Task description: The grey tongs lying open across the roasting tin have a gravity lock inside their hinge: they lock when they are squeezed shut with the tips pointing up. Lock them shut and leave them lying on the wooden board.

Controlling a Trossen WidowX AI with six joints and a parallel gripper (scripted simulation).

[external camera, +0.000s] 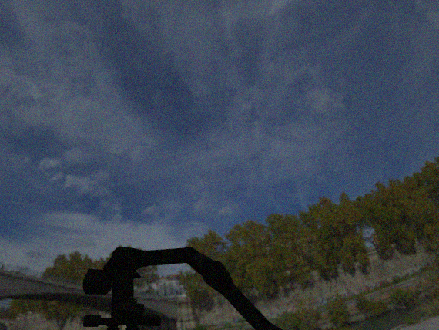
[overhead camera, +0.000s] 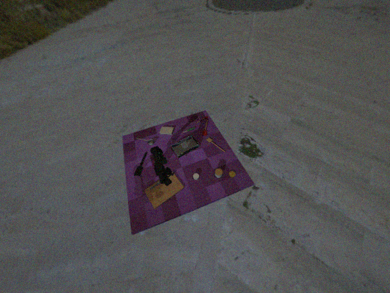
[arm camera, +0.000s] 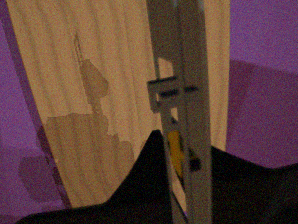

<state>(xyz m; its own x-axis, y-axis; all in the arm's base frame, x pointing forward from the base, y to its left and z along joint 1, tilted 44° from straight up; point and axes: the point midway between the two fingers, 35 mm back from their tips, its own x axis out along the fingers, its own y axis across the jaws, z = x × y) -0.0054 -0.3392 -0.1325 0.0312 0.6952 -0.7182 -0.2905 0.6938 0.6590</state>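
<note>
Right now my gripper tip is 20 mm short of the yellow piece, 10 mm to the right of it and 40 mm below it. From my gripper tip the other things lie so: black spatula (250 mm behind, 400 mm to the left, 160 mm below); then wooden board (60 mm behind, 10 mm to the right, 160 mm below); then roasting tin (340 mm ahead, 420 mm to the left, 140 mm below).
</note>
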